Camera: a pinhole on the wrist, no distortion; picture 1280 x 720 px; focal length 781.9 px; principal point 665.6 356.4 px. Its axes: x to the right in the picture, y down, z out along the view. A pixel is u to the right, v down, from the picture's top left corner.
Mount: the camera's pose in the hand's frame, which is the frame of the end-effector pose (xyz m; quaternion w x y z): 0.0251 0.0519 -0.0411 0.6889 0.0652 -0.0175 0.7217
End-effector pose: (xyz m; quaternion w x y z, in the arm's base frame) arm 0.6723 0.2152 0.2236 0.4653 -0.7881 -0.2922 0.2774
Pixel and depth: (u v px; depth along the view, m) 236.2 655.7 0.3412
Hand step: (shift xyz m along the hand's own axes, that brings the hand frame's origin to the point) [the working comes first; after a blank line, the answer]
In the camera's frame: -0.1874 0.1306 0.3412

-0.0733 -0.1798 0.2833
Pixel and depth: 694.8 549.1 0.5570
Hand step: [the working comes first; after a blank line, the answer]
In the camera's frame: 0.0208 0.1373 0.5570

-0.0736 0.0015 0.5221
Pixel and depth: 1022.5 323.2 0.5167
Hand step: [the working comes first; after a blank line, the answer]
In the camera's frame: 0.2358 -0.0219 0.5167

0.0732 0.2275 0.4974
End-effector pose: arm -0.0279 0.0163 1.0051 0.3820 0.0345 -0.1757 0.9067
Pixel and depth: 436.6 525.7 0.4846
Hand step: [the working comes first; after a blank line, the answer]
In the camera's frame: -0.1419 0.1049 0.4846

-0.0395 -0.1499 0.4291
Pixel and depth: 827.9 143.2 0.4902
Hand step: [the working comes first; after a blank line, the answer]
In the camera's frame: 0.1018 -0.1337 0.4902

0.1883 0.1031 0.4480
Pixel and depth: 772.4 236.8 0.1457
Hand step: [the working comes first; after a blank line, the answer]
In the camera's frame: 0.0199 -0.0223 0.1457

0.0567 0.0560 0.1042
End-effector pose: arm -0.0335 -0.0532 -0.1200 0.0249 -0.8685 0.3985 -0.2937
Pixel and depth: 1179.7 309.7 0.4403
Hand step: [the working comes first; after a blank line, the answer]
In the camera's frame: 0.2895 -0.0263 0.4403

0.0699 0.2898 0.4277
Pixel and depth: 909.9 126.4 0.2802
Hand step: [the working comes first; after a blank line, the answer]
In the camera's frame: 0.0875 -0.0824 0.2802

0.1232 0.1106 0.2416
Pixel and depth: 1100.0 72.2 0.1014
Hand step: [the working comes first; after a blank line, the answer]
In the camera's frame: 0.0563 -0.0369 0.1014

0.0665 0.0980 0.0637
